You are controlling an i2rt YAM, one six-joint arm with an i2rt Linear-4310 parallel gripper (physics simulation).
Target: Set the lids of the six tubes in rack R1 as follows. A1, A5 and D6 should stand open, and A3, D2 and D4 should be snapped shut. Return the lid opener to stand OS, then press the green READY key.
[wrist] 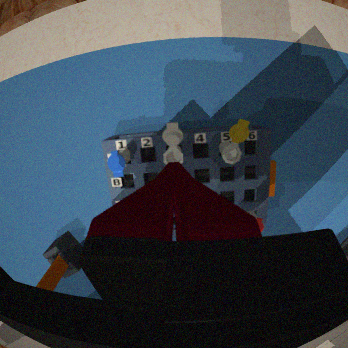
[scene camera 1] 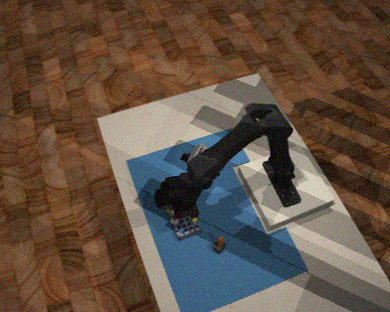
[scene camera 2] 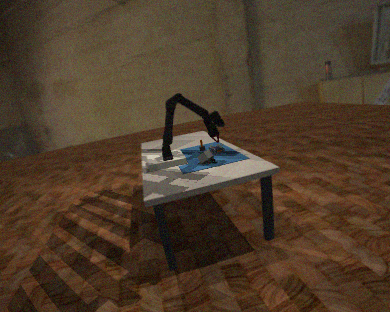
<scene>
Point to a blue mat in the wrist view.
At 63,109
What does my gripper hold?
Nothing.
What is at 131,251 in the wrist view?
My gripper.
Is my gripper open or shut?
Shut.
</scene>
